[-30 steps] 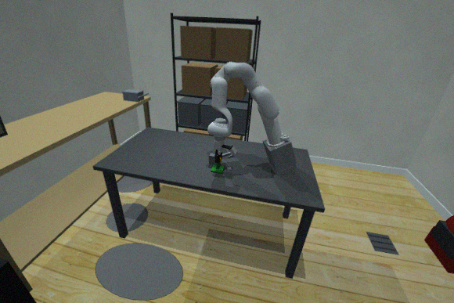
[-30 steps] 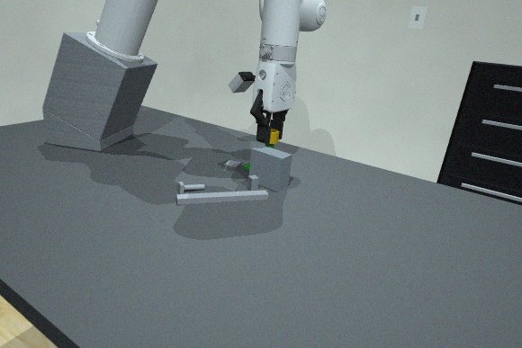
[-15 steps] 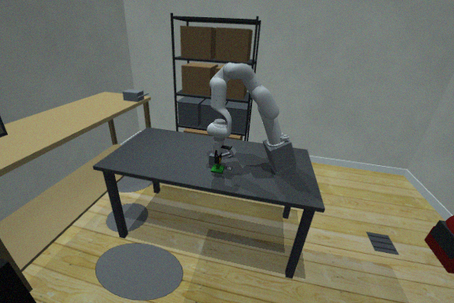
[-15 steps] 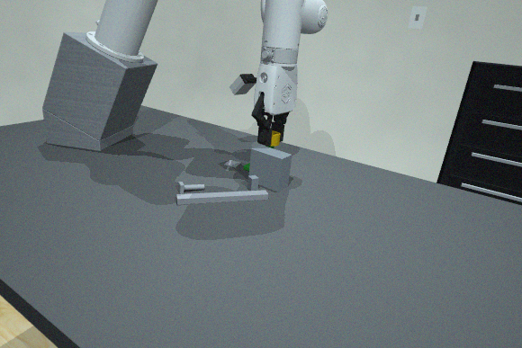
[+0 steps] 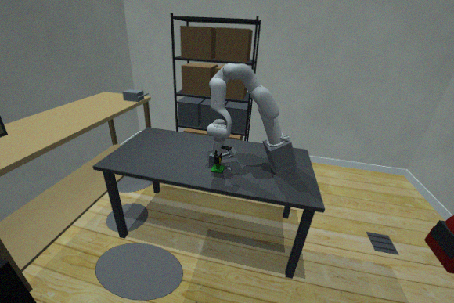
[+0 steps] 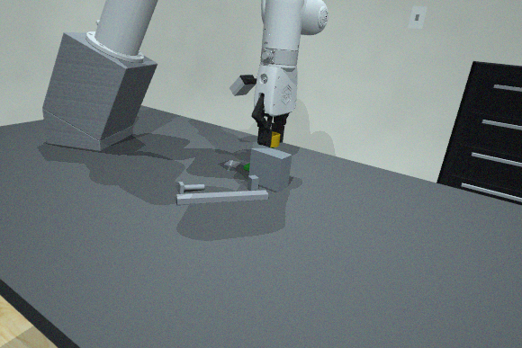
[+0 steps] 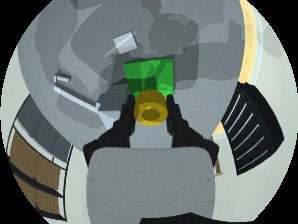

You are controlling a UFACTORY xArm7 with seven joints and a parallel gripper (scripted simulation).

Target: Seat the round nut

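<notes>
The grey block lies 50 mm ahead of my hand, 60 mm to the right of it and 50 mm below it. The rest, counted from my hand: flat grey tile: 70 mm behind, 40 mm to the right, 80 mm below; square peg: 50 mm ahead, 100 mm to the right, 70 mm below; grey base strip: 40 mm ahead, 180 mm to the right, 80 mm below.
</notes>
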